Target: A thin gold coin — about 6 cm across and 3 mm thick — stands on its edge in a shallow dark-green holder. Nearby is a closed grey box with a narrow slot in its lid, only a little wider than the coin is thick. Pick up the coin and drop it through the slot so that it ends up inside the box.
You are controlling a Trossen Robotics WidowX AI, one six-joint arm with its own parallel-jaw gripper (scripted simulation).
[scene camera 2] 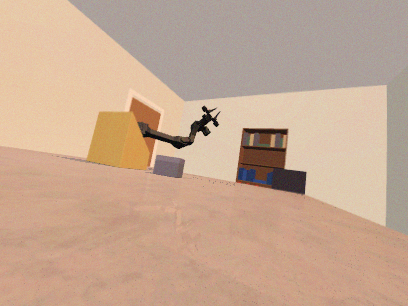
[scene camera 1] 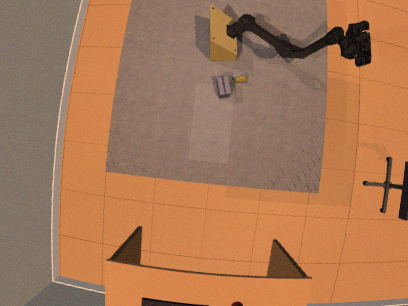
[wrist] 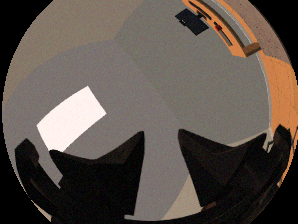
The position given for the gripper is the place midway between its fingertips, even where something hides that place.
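Gripper [scene camera 1: 369,54] in sight, also in the wrist view [wrist: 161,134].
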